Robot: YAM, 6 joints.
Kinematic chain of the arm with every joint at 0, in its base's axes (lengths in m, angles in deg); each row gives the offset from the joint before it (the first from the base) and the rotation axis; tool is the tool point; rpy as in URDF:
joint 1: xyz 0 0 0.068 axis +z
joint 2: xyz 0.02 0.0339 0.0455 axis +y
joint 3: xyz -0.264 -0.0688 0 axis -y
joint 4: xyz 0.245 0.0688 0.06 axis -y
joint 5: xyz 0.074 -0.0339 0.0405 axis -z
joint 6: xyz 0.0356 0 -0.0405 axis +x
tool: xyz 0 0 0 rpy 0 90 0
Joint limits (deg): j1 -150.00..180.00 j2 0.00..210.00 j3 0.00..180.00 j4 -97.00..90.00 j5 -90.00..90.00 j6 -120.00..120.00
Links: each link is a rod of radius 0.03 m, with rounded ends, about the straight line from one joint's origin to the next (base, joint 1, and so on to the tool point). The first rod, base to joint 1, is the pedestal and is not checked.
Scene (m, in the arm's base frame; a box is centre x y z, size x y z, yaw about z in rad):
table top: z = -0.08
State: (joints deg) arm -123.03 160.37 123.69 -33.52 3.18 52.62
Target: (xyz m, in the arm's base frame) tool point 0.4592 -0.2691 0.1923
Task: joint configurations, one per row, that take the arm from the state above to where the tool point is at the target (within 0.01 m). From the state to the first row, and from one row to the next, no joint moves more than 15 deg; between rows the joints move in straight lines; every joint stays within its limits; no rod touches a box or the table.
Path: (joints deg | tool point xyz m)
1: -109.82 157.25 123.66 -34.49 2.28 52.62 | -0.1850 -0.5091 0.0284
2: -96.62 154.13 123.62 -35.46 1.38 52.62 | -0.0635 -0.5400 0.0559
3: -83.41 151.01 123.59 -36.42 0.48 52.62 | 0.0622 -0.5408 0.0835
4: -70.20 147.89 123.55 -37.39 -0.43 52.62 | 0.1843 -0.5113 0.1110
5: -56.99 144.77 123.52 -38.36 -1.33 52.62 | 0.2955 -0.4534 0.1384
6: -43.79 141.66 123.48 -39.33 -2.23 52.62 | 0.3889 -0.3709 0.1654
7: -30.58 138.54 123.45 -40.29 -3.13 52.62 | 0.4592 -0.2691 0.1923

